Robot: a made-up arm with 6 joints. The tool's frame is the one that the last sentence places.
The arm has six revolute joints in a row. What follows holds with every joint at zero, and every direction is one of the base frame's.
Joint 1 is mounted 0.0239 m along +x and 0.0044 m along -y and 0.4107 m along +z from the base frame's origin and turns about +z.
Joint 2 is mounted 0.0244 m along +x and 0.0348 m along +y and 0.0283 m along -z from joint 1 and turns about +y.
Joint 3 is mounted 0.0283 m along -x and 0.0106 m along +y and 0.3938 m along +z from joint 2 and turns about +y.
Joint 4 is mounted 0.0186 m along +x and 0.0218 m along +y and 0.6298 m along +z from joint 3 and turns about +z.
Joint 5 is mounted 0.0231 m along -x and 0.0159 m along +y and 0.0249 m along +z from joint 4 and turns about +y.
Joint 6 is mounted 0.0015 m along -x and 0.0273 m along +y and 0.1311 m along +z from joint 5 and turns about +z.
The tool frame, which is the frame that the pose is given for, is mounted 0.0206 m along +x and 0.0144 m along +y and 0.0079 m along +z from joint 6; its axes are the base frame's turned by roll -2.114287, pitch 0.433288 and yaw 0.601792 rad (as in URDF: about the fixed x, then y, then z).
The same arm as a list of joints. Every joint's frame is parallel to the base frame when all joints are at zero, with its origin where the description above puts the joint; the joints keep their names.
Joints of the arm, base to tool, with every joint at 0 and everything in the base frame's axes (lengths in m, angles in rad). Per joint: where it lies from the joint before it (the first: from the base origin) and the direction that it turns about. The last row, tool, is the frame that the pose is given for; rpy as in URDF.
joint 1: offset 0.0239 -0.0044 0.4107 axis +z
joint 2: offset 0.0244 0.0348 -0.0283 axis +y
joint 3: offset -0.0283 0.0106 0.3938 axis +y
joint 4: offset 0.0186 0.0218 0.6298 axis +z
joint 5: offset -0.0231 0.0159 0.0249 axis +y
joint 6: offset -0.0015 0.0273 0.1311 axis +z
tool: offset 0.0206 0.0144 0.0079 rpy -2.1143 0.4333 0.6018

